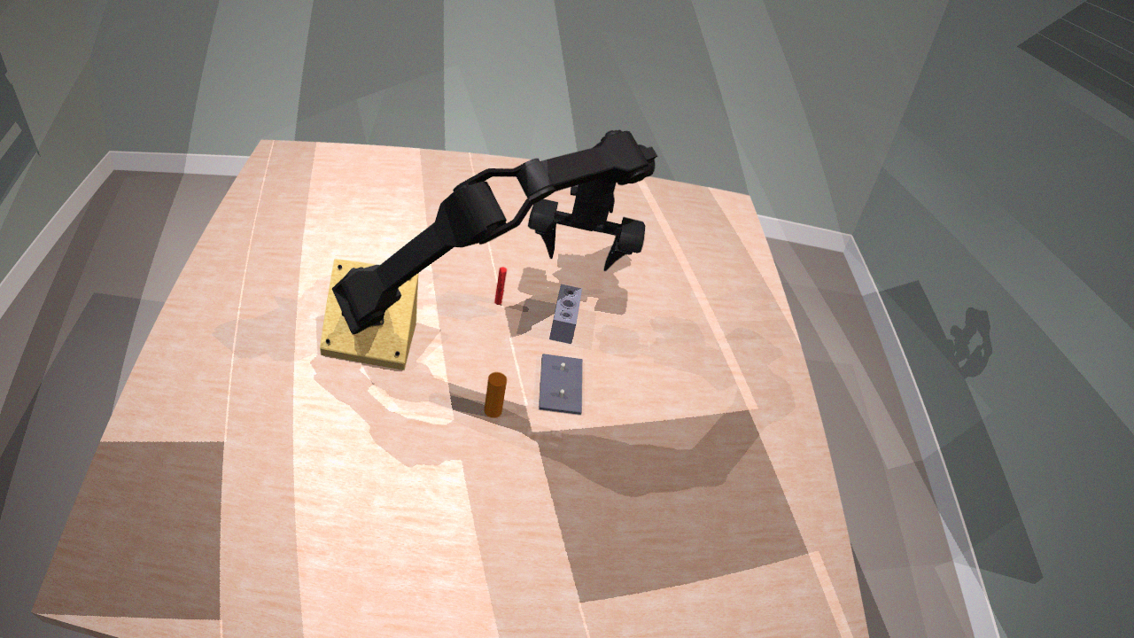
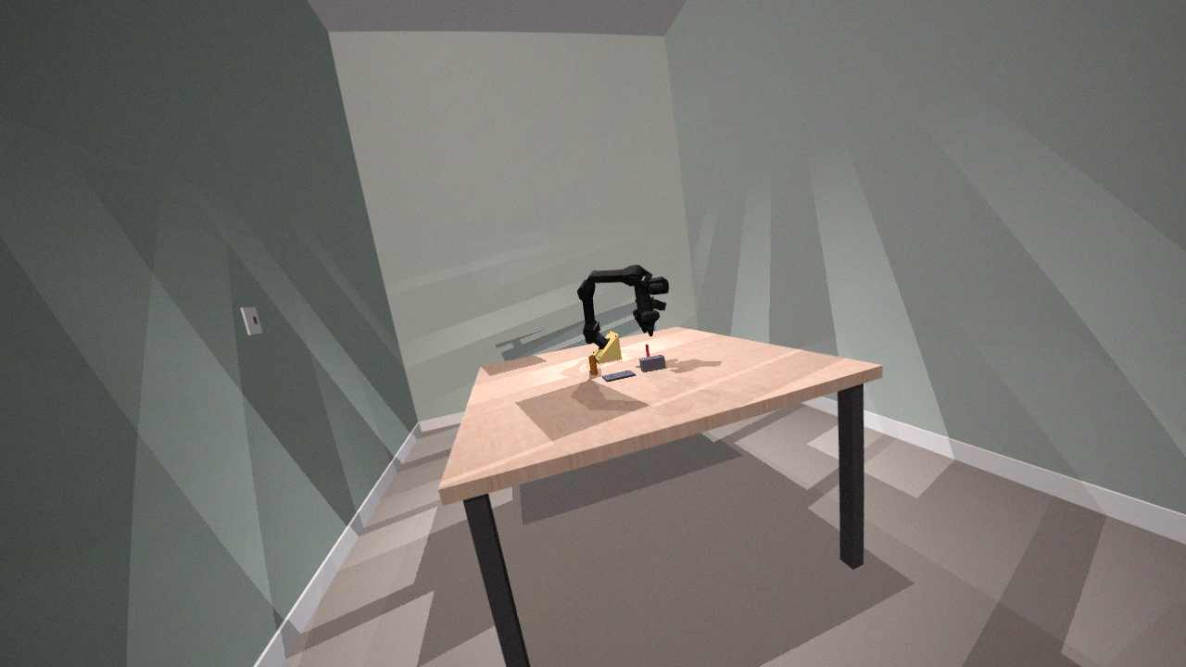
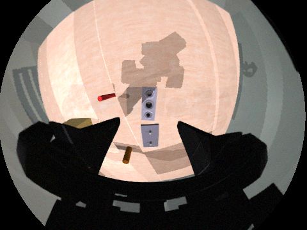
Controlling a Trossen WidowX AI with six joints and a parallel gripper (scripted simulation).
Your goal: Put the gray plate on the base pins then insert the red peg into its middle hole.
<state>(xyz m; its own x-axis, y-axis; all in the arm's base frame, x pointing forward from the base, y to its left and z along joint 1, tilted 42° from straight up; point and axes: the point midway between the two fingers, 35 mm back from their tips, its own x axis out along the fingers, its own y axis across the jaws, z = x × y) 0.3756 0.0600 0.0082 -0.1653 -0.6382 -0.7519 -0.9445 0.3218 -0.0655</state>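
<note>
Right now my gripper tip is 11 cm above the gray plate. From my gripper tip the other things lie so: orange cylinder: 15 cm behind, 20 cm to the right, 11 cm below; then red peg: 12 cm behind, 6 cm to the left, 11 cm below; then gray base: 3 cm behind, 14 cm to the right, 14 cm below.
</note>
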